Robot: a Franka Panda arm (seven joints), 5 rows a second.
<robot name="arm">
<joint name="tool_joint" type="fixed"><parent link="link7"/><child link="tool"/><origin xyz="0 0 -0.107" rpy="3.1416 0 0"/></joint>
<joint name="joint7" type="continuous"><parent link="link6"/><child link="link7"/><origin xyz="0.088 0 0" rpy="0 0 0"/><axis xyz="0 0 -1"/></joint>
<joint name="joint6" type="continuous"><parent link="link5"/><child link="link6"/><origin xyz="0 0 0" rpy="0 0 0"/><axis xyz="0 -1 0"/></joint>
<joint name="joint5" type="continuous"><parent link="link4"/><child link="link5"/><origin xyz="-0.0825 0 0.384" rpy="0 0 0"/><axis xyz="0 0 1"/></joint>
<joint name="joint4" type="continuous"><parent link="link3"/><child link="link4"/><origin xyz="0.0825 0 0" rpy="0 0 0"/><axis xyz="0 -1 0"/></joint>
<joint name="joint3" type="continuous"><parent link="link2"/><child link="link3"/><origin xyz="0 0 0.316" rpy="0 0 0"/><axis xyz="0 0 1"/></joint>
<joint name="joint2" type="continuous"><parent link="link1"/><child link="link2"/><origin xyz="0 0 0" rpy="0 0 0"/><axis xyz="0 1 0"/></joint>
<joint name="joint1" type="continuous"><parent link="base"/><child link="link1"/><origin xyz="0 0 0.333" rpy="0 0 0"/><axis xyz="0 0 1"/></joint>
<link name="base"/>
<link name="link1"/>
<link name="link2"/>
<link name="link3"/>
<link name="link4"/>
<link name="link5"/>
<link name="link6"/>
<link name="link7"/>
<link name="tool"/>
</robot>
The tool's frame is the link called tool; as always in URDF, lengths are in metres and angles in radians. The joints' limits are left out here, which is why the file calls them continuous.
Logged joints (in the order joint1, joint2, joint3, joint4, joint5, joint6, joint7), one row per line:
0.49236 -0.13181 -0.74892 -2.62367 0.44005 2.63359 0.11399
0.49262 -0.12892 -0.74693 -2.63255 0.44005 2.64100 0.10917
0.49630 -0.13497 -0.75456 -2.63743 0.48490 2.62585 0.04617
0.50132 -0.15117 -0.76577 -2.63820 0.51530 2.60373 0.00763
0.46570 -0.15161 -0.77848 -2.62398 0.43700 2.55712 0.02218
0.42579 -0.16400 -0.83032 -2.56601 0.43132 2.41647 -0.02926
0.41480 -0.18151 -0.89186 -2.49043 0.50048 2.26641 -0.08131
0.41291 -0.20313 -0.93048 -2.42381 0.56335 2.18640 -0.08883
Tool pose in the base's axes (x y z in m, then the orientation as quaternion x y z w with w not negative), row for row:
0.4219 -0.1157 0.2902 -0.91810 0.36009 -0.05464 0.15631
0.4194 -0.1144 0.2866 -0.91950 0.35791 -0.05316 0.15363
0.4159 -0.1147 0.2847 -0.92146 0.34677 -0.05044 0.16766
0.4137 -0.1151 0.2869 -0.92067 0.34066 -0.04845 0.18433
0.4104 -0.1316 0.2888 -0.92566 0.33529 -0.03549 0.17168
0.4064 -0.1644 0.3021 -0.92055 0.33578 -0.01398 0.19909
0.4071 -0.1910 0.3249 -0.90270 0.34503 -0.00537 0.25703
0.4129 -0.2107 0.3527 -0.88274 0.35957 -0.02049 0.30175
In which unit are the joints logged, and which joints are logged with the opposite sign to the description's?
The joints are logged in radians. Opposite sign: none.
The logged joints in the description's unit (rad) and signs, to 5 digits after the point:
0.49236 -0.13181 -0.74892 -2.62367 0.44005 2.63359 0.11399
0.49262 -0.12892 -0.74693 -2.63255 0.44005 2.64100 0.10917
0.49630 -0.13497 -0.75456 -2.63743 0.48490 2.62585 0.04617
0.50132 -0.15117 -0.76577 -2.63820 0.51530 2.60373 0.00763
0.46570 -0.15161 -0.77848 -2.62398 0.43700 2.55712 0.02218
0.42579 -0.16400 -0.83032 -2.56601 0.43132 2.41647 -0.02926
0.41480 -0.18151 -0.89186 -2.49043 0.50048 2.26641 -0.08131
0.41291 -0.20313 -0.93048 -2.42381 0.56335 2.18640 -0.08883

